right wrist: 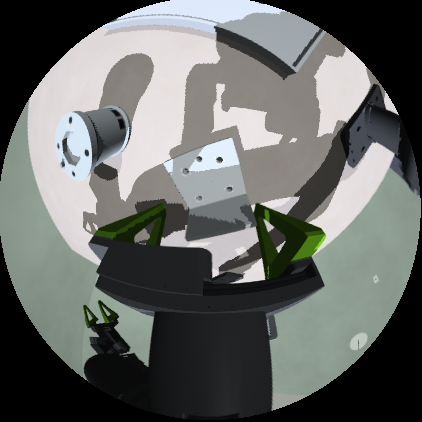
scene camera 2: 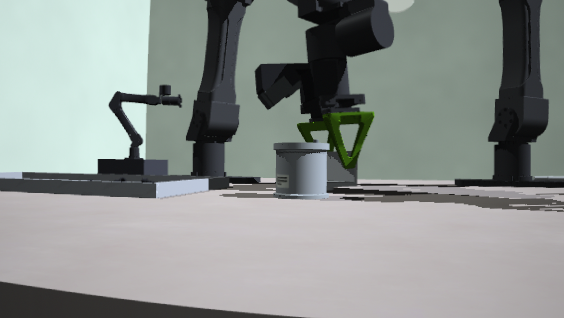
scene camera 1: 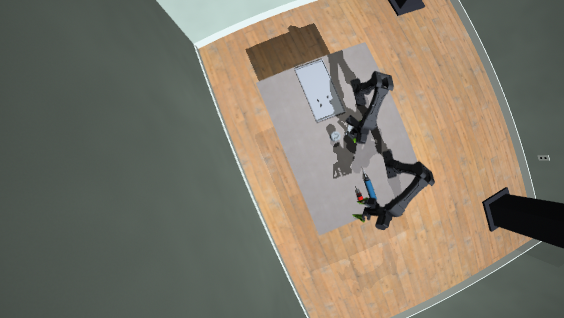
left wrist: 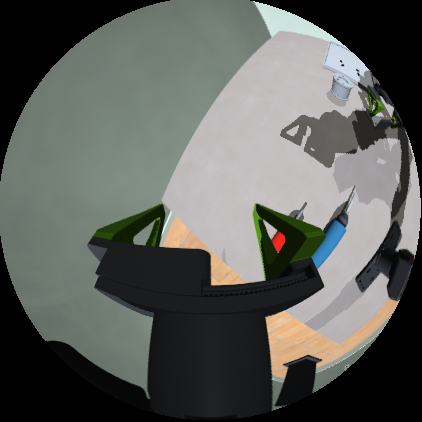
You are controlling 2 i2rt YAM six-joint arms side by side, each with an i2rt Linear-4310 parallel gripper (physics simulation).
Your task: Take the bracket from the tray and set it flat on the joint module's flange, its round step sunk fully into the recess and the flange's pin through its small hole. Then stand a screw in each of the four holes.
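Frame: origin at the left arm's base, x ahead, y right, z down, level; metres.
Seen in the pictures: left gripper, fingertip midpoint: (right wrist: 90, 302) (scene camera 1: 355, 208) (left wrist: 208, 208); right gripper, fingertip midpoint: (right wrist: 209, 207) (scene camera 2: 336, 168) (scene camera 1: 354, 132); left arm's base, origin of the base link: (right wrist: 214, 281) (scene camera 2: 511, 185) (scene camera 1: 389, 164) (left wrist: 380, 256); right arm's base, origin of the base link: (scene camera 1: 358, 92).
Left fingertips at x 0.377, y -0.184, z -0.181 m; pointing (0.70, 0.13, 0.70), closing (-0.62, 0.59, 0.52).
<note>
Offsets run from my left fingertips to a thing's top centre. "spot": to the spot under its first point.
The grey bracket (scene camera 1: 350, 129) (scene camera 2: 343, 175) (left wrist: 381, 121) (right wrist: 207, 175) rests on the table beside the joint module {dx -0.016, dy +0.469, dz +0.117 m} (scene camera 1: 335, 136) (scene camera 2: 301, 172) (left wrist: 342, 89) (right wrist: 109, 131), its holed plate showing in the right wrist view. The module stands upright, its flange (right wrist: 75, 142) and recess uncovered. Several dark screws {dx +0.017, dy +0.703, dz +0.166 m} (scene camera 1: 320, 105) (left wrist: 342, 63) lie in the tray {dx -0.005, dy +0.820, dz +0.165 m} (scene camera 1: 310, 80) (scene camera 2: 182, 188). My right gripper (right wrist: 209, 207) (scene camera 2: 339, 159) is open and empty, above and near the bracket. My left gripper (left wrist: 208, 208) (scene camera 1: 357, 209) is open and empty, far from both, over the table's lower end in scene camera 1.
A blue-handled tool {spot: dx -0.170, dy +0.054, dz +0.144 m} (scene camera 1: 369, 189) (left wrist: 330, 245) and a red-handled tool {dx -0.096, dy +0.030, dz +0.147 m} (scene camera 1: 359, 196) (left wrist: 278, 243) lie near my left gripper. The tray's low rim (right wrist: 165, 22) is beyond the bracket in the right wrist view. The right arm's base plate (right wrist: 357, 131) is at the right there.
</note>
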